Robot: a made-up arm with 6 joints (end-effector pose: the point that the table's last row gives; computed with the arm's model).
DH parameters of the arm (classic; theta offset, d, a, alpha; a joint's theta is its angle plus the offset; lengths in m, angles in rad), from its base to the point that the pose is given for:
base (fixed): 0.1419 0 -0.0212 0
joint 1: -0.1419 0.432 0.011 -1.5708
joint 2: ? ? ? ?
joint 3: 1.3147 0 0.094 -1.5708
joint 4: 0 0.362 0.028 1.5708
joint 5: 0 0.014 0.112 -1.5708
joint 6: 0 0.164 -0.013 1.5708
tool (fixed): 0 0.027 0 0
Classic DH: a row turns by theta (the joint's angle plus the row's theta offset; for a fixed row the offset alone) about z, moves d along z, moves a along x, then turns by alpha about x.
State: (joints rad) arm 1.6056 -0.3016 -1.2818 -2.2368 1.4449 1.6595
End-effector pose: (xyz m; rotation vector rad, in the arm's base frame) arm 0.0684 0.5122 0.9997 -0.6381 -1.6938 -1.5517
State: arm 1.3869 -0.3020 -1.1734 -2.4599 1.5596 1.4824
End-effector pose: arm 0.1777 0.4772 0.9774 -0.9773 -1.9737 -1.8338
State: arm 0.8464 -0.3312 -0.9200 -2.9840 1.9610 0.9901
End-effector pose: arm 0.3316 0.2955 0.9589 1.2523 1.3184 1.4634
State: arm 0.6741 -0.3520 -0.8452 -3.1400 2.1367 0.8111
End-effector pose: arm 0.3347 0.2270 0.9583 1.2321 0.9770 1.3015
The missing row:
joint 2: -1.3147 0 0.4145 0
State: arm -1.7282 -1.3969 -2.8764 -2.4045 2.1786 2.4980
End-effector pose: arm -0.0175 0.8166 0.5578 -1.8499 1.0032 -0.1128
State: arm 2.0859 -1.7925 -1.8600 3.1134 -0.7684 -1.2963
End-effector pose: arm 0.2461 -0.4454 0.8672 1.2268 0.5642 0.5861
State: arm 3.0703 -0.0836 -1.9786 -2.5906 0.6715 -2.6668
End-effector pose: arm -0.5536 0.0146 1.1848 0.9599 0.3452 0.7426
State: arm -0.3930 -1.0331 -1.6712 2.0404 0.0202 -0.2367
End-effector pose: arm -0.1813 -0.0684 1.2370 0.8982 -0.9440 -1.5711
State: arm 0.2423 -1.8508 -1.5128 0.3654 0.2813 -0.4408
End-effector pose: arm -0.6905 -0.1618 0.9157 0.1397 -2.2380 -2.0142
